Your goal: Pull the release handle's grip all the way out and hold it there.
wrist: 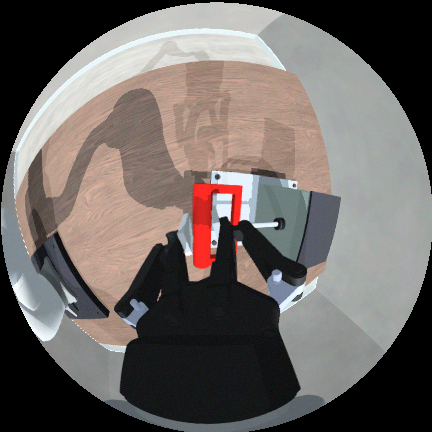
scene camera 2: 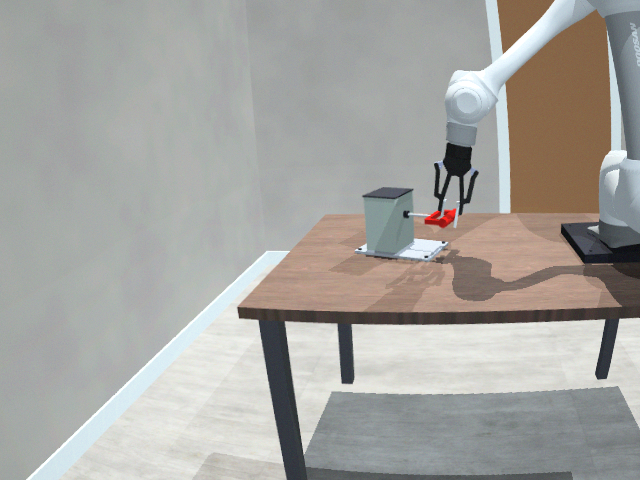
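The release handle's red grip (scene camera 2: 444,219) (wrist: 202,245) is a rectangular loop with a thick outer bar. It stands out from the grey-green housing (scene camera 2: 387,227) (wrist: 282,202) on a thin pale rod (scene camera 2: 417,214) (wrist: 265,225), with a stretch of rod showing between them. My gripper (scene camera 2: 450,212) (wrist: 201,218) points down from above and is shut on the outer bar of the red grip. One finger is inside the loop, the other on the side away from the housing. The fingers partly hide the loop's inner side in the wrist view.
The housing has a dark top (scene camera 2: 388,192) (wrist: 322,230) and stands on a light base plate (scene camera 2: 426,250) (wrist: 248,181) bolted to the wooden table (scene camera 2: 320,289) (wrist: 250,110). The robot's dark base (scene camera 2: 578,245) is at the right in the scene view. A grey wall rises beyond the housing.
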